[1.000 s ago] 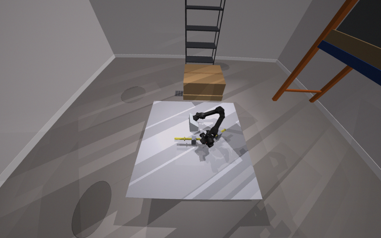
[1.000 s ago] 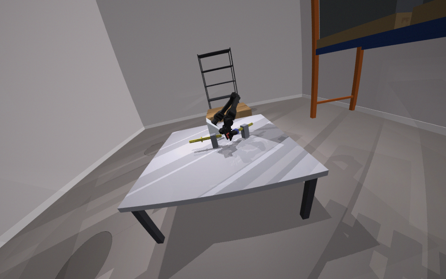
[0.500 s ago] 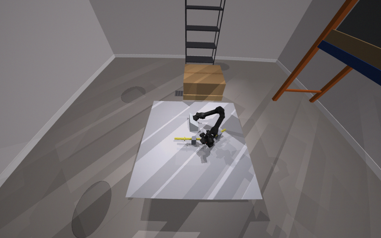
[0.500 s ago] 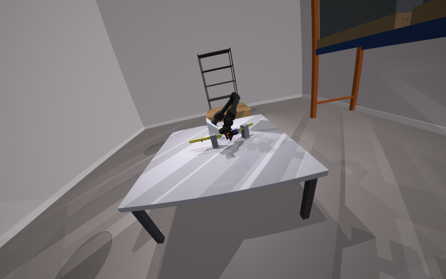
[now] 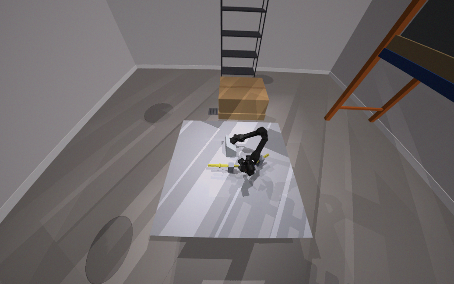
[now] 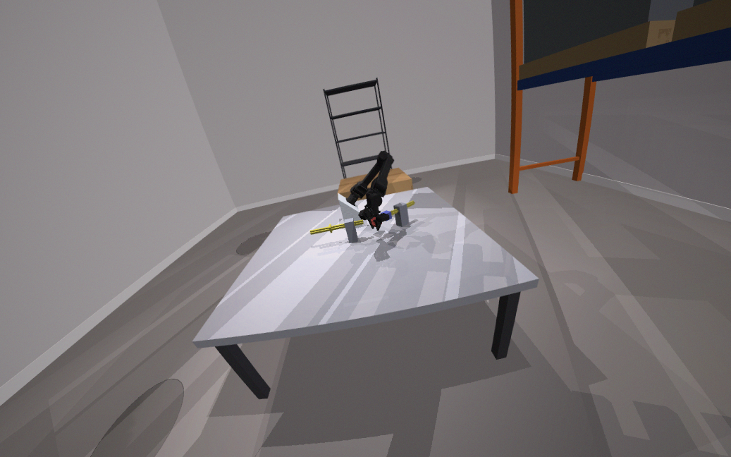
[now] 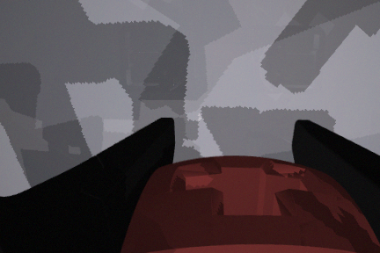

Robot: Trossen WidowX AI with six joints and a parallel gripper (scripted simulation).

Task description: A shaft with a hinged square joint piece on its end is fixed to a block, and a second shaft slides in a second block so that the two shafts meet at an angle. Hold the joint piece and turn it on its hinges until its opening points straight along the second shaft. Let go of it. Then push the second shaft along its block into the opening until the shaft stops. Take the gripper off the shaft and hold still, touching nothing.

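The red joint piece lies 1 cm behind my gripper tip, 2 cm to the left of it and 4 cm above it.
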